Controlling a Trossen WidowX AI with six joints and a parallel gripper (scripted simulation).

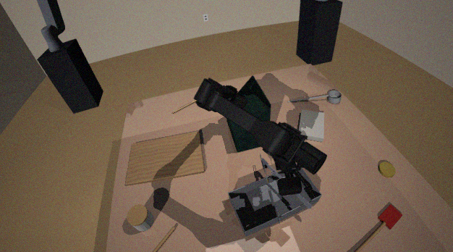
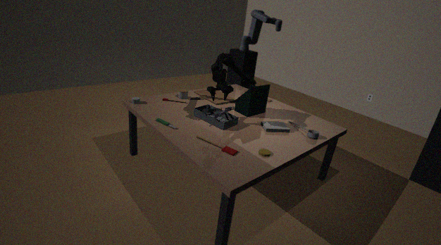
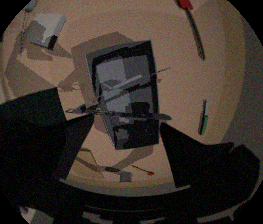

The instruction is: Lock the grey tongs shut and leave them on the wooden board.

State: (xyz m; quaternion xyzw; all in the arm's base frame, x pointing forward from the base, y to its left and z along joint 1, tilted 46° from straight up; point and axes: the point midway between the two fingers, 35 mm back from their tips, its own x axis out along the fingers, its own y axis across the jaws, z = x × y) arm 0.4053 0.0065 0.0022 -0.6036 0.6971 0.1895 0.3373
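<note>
My gripper tip is 130 mm above the roasting tin and 20 mm to the left of it. Also, from my gripper tip: red spatula 290 mm to the left, 250 mm ahead, 150 mm below; then tan-topped cylinder 520 mm to the right, 120 mm below, 70 mm behind; then white block 320 mm to the left, 290 mm behind, 150 mm below.
</note>
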